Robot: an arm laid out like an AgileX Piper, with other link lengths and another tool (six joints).
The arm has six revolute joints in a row. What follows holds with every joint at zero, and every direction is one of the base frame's.
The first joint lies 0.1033 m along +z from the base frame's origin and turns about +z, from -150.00 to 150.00 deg.
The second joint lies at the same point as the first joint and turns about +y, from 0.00 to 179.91 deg.
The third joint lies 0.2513 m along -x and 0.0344 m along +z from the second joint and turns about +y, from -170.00 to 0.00 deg.
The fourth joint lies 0.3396 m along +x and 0.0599 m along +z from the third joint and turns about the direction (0.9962, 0, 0.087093), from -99.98 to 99.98 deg.
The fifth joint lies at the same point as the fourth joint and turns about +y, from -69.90 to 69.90 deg.
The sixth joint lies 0.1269 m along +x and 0.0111 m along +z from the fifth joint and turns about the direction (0.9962, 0, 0.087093), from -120.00 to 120.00 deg.
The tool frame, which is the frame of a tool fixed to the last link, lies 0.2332 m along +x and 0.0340 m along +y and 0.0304 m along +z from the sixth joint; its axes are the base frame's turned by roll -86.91, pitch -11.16 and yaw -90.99 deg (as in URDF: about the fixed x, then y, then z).
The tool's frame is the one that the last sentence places.
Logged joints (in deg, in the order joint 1, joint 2, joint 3, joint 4, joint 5, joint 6), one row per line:
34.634 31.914 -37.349 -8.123 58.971 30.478
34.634 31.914 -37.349 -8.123 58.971 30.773
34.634 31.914 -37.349 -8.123 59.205 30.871
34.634 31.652 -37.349 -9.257 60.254 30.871
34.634 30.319 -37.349 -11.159 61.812 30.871
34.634 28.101 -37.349 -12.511 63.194 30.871
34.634 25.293 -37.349 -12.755 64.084 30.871
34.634 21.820 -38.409 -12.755 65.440 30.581
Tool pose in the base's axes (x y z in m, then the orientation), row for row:
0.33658 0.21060 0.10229 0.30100 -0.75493 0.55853 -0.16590
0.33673 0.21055 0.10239 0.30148 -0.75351 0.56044 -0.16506
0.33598 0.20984 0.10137 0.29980 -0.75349 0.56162 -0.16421
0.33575 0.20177 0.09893 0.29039 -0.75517 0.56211 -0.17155
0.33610 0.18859 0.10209 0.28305 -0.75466 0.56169 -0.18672
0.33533 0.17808 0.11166 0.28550 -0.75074 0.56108 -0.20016
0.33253 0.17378 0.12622 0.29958 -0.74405 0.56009 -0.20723
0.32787 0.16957 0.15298 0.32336 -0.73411 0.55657 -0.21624
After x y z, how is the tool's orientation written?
As a quaternion, w x y z.
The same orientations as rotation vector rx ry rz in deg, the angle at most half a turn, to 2 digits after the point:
-114.76 84.90 -25.22
-114.52 85.17 -25.09
-114.61 85.43 -24.98
-115.41 85.90 -26.22
-115.76 86.16 -28.64
-115.01 85.96 -30.66
-113.19 85.20 -31.52
-110.37 83.68 -32.51

